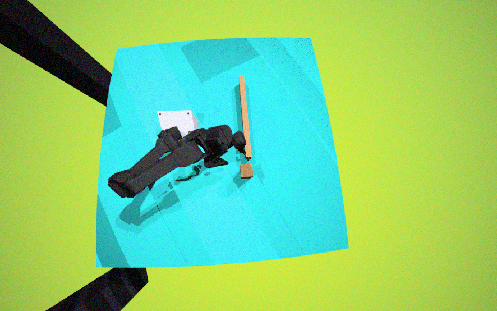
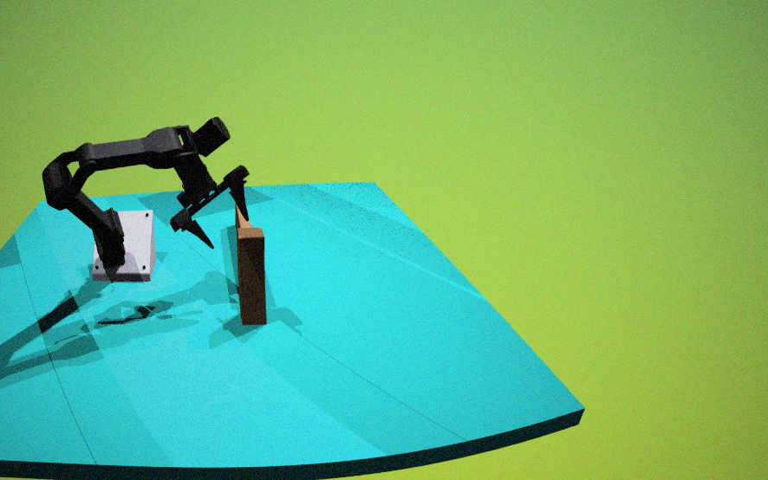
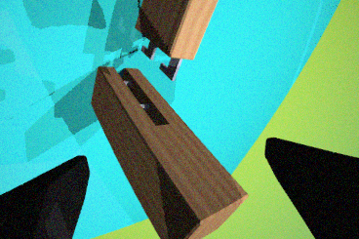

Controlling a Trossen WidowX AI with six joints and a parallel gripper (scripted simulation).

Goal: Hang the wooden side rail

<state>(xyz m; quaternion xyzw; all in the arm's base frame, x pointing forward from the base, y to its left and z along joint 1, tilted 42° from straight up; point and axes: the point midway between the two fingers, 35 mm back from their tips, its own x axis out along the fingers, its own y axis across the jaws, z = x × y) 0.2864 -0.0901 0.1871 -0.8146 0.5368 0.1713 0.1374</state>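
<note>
Now: the headboard post 70 mm below my gripper tip, 60 mm to the right of it and 30 mm ahead of it.
</note>
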